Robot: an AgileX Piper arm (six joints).
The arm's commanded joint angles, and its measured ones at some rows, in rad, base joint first. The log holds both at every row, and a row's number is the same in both.
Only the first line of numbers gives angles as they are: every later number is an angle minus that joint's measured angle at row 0.
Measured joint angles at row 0: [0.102 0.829 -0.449 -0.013 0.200 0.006]
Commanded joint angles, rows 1 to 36: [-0.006 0.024 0.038 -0.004 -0.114 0.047]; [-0.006 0.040 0.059 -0.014 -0.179 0.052]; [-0.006 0.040 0.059 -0.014 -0.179 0.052]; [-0.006 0.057 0.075 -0.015 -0.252 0.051]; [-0.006 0.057 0.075 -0.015 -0.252 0.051]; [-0.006 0.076 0.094 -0.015 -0.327 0.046]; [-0.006 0.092 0.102 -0.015 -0.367 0.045]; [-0.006 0.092 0.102 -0.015 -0.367 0.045]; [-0.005 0.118 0.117 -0.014 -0.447 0.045]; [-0.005 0.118 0.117 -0.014 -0.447 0.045]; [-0.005 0.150 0.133 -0.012 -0.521 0.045]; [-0.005 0.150 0.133 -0.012 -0.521 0.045]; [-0.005 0.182 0.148 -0.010 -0.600 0.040]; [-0.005 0.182 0.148 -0.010 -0.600 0.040]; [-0.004 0.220 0.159 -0.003 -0.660 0.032]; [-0.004 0.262 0.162 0.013 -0.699 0.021]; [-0.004 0.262 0.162 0.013 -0.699 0.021]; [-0.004 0.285 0.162 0.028 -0.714 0.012]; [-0.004 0.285 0.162 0.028 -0.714 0.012]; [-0.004 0.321 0.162 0.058 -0.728 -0.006]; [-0.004 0.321 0.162 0.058 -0.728 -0.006]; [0.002 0.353 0.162 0.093 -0.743 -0.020]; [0.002 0.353 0.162 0.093 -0.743 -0.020]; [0.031 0.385 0.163 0.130 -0.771 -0.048]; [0.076 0.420 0.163 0.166 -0.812 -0.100]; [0.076 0.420 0.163 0.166 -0.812 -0.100]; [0.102 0.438 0.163 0.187 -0.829 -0.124]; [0.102 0.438 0.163 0.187 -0.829 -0.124]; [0.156 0.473 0.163 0.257 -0.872 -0.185]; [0.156 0.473 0.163 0.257 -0.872 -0.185]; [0.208 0.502 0.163 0.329 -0.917 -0.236]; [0.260 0.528 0.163 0.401 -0.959 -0.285]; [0.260 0.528 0.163 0.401 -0.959 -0.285]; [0.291 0.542 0.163 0.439 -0.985 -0.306]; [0.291 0.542 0.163 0.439 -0.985 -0.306]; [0.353 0.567 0.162 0.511 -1.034 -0.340]
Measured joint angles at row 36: [0.283 0.542 0.163 0.407 -0.956 -0.268]
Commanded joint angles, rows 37 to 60: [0.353 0.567 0.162 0.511 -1.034 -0.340]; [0.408 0.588 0.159 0.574 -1.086 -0.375]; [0.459 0.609 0.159 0.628 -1.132 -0.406]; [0.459 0.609 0.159 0.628 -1.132 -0.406]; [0.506 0.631 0.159 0.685 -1.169 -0.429]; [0.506 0.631 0.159 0.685 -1.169 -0.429]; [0.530 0.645 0.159 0.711 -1.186 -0.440]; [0.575 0.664 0.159 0.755 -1.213 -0.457]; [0.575 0.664 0.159 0.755 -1.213 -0.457]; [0.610 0.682 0.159 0.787 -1.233 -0.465]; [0.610 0.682 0.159 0.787 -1.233 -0.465]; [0.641 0.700 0.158 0.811 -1.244 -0.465]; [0.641 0.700 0.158 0.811 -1.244 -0.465]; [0.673 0.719 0.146 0.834 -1.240 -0.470]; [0.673 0.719 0.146 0.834 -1.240 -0.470]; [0.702 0.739 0.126 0.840 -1.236 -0.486]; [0.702 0.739 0.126 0.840 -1.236 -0.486]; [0.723 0.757 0.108 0.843 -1.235 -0.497]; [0.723 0.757 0.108 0.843 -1.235 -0.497]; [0.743 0.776 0.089 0.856 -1.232 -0.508]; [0.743 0.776 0.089 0.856 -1.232 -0.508]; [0.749 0.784 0.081 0.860 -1.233 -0.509]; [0.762 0.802 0.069 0.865 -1.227 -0.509]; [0.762 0.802 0.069 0.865 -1.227 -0.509]
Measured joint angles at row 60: [0.745 0.784 0.090 0.849 -1.220 -0.491]
